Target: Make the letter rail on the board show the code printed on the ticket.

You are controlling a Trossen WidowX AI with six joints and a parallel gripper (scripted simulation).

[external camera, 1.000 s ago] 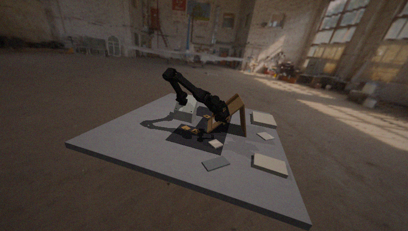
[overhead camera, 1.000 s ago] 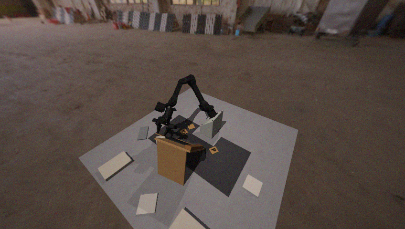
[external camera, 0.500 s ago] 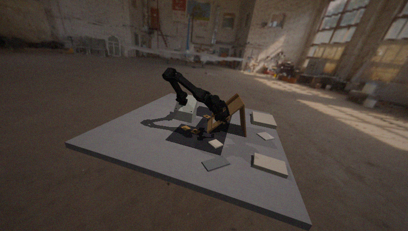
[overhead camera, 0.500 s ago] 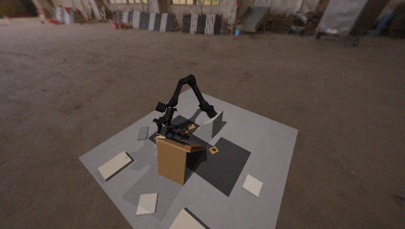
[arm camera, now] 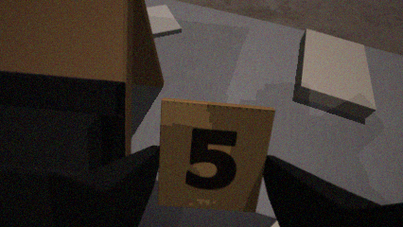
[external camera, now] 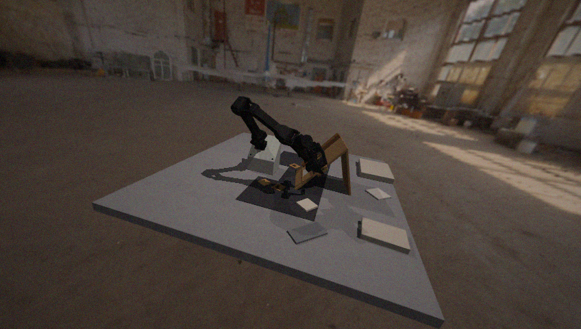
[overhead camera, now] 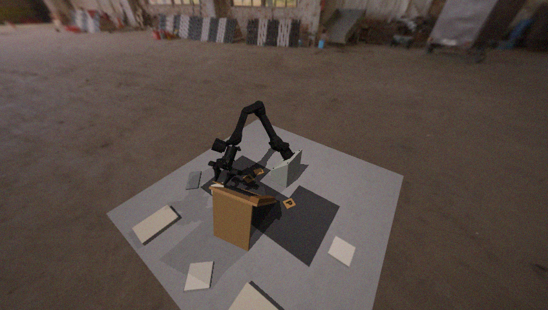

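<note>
Right now the white ticket is 9 cm behind my gripper tip, 15 cm to the left of it and 8 cm below it. Round my gripper tip: small white card 4 cm behind, 10 cm to the right, 15 cm below; then dark mat 20 cm behind, 19 cm to the left, 16 cm below; then letter tile right at my gripper tip.
</note>
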